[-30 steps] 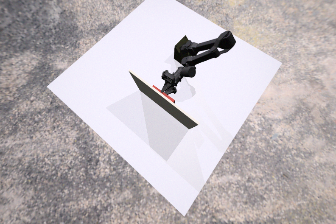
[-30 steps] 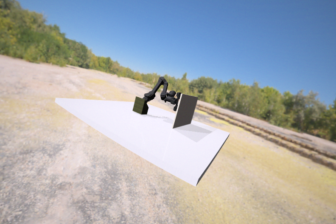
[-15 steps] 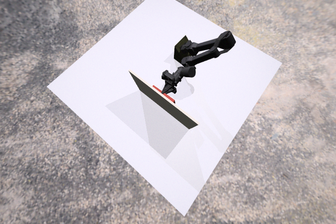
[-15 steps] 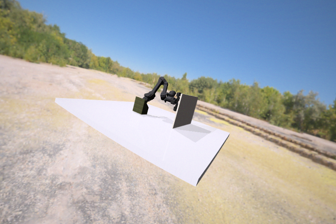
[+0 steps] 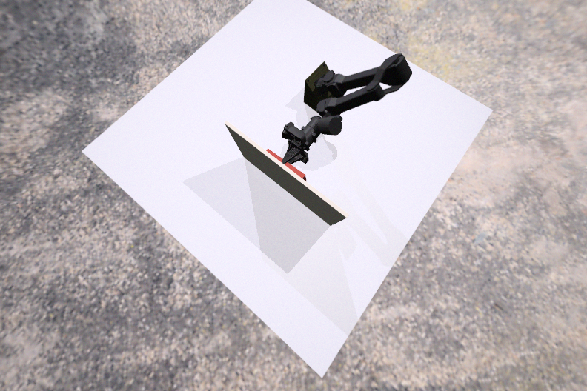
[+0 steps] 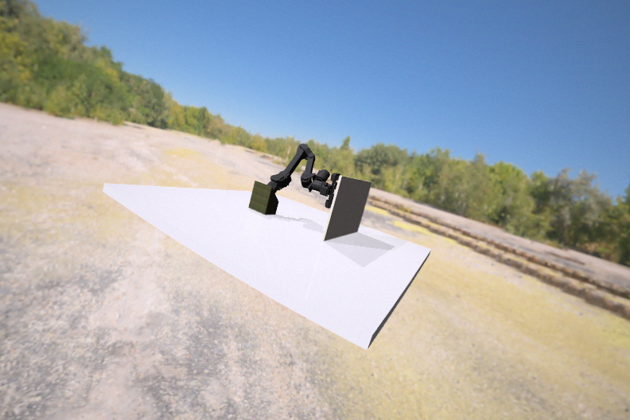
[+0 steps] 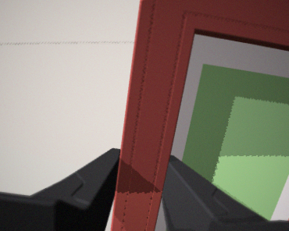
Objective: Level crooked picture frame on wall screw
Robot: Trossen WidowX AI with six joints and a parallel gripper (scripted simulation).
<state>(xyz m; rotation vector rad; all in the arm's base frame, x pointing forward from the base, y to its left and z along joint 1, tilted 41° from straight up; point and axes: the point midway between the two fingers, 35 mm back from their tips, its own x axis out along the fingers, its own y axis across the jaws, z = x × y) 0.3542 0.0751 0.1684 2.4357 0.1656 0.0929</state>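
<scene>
Now: gripper tip 10 mm short of the picture frame, 10 mm to the right of it and 50 mm above it. Round my gripper tip: wall panel: 20 mm ahead, 30 mm to the left, 60 mm below.
</scene>
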